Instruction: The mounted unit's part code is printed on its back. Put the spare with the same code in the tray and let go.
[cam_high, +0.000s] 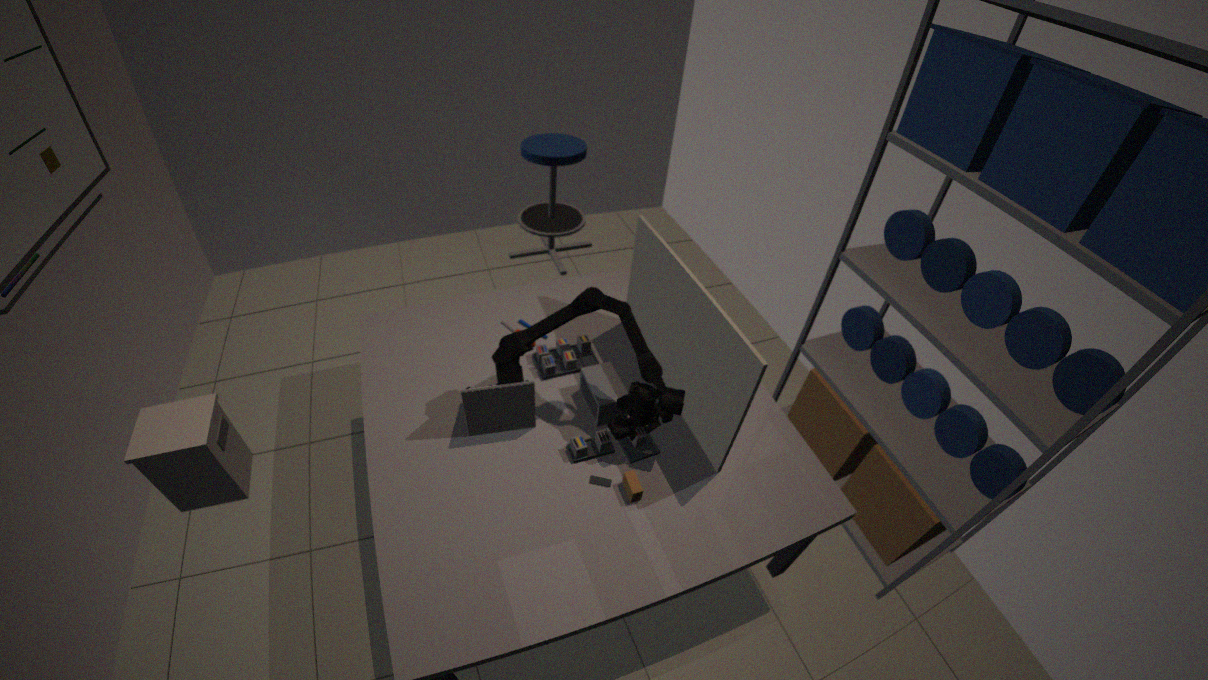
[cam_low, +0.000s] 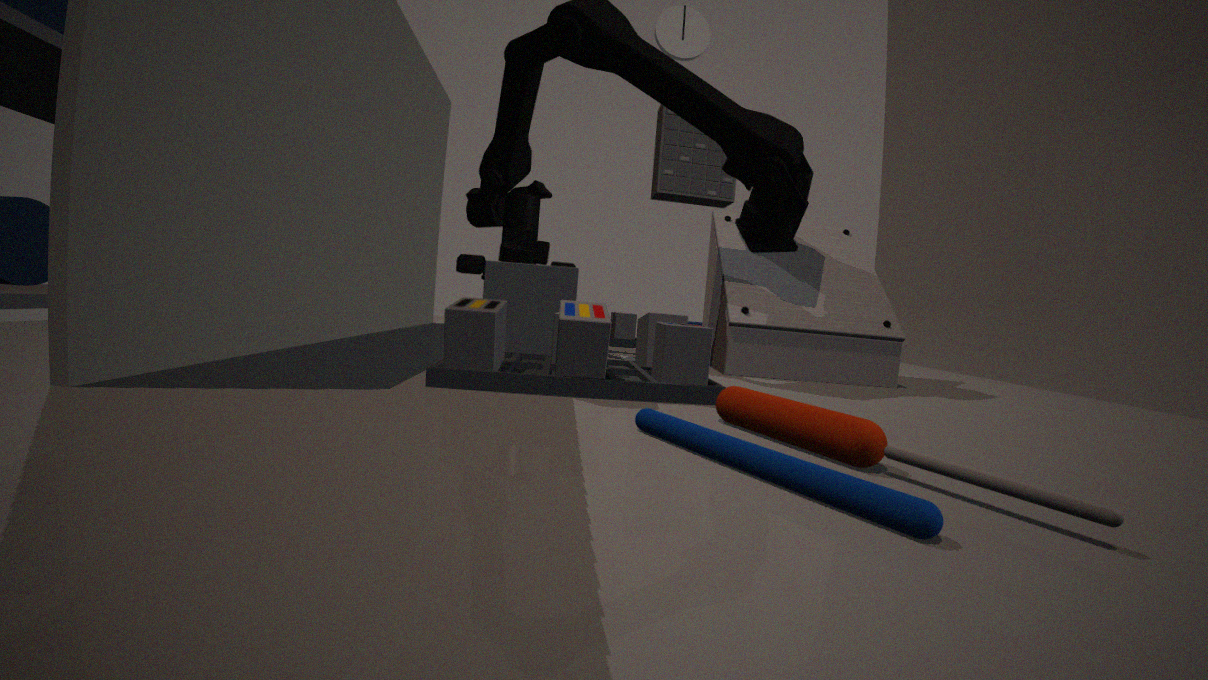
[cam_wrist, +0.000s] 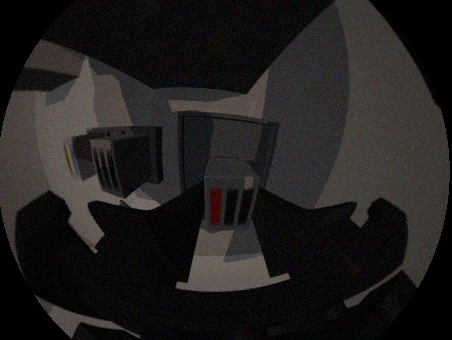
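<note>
My gripper tip is 10 mm below the grey spare. Round my gripper tip: mounted unit 180 mm to the left, 40 mm behind, 30 mm above; then upright board 200 mm above, 190 mm ahead, 170 mm to the left; then tray 20 mm below.
</note>
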